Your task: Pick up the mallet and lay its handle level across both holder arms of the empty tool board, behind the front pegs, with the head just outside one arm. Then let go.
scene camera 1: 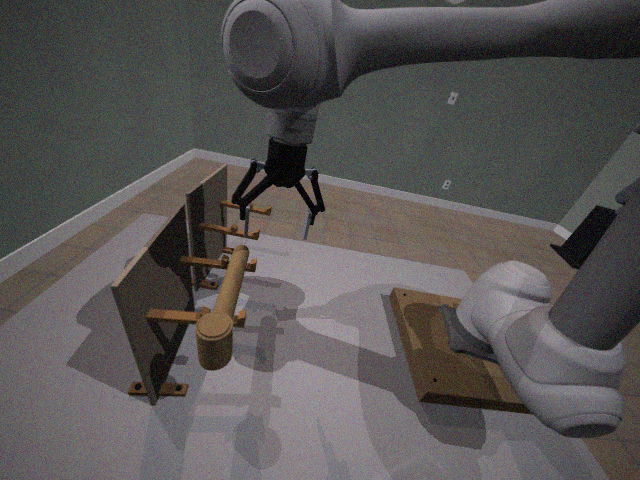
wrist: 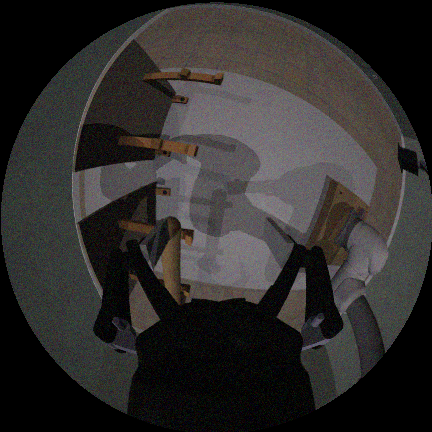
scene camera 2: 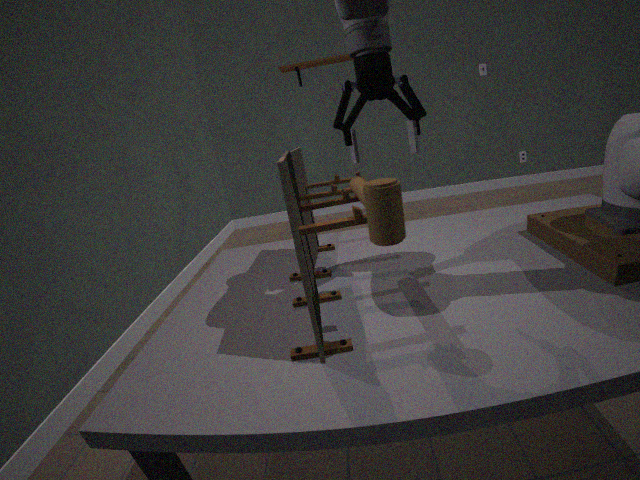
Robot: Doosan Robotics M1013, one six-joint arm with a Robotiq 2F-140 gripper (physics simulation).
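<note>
The tan wooden mallet lies across the two holder arms of the near tool board. Its handle points towards the far board, and its head hangs just outside the nearest arm. The far, empty tool board has two bare arms with pegs. My gripper is open and empty, pointing down above the height of the arms. In the wrist view, its left finger overlaps the handle's free end and hides part of the near arm.
The robot's base stands on a wooden block to the right on the white table. A wooden wall shelf shows behind the gripper. A black object shows at the far right.
</note>
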